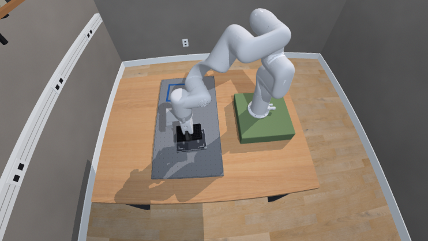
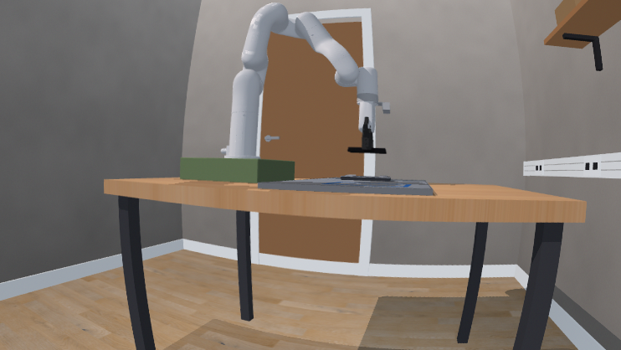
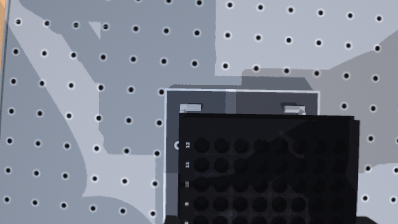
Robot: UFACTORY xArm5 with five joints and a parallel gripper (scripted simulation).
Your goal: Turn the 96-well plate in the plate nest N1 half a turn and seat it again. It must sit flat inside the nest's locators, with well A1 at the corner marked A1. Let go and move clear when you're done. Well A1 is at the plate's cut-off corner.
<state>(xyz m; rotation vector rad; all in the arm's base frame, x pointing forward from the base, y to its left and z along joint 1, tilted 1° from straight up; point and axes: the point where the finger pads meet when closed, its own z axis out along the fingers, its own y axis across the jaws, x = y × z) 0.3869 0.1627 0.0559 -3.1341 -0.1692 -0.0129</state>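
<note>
Right now my hand is 10 cm above the plate nest N1. Also, from my hand: black 96-well plate: 1 cm below.
</note>
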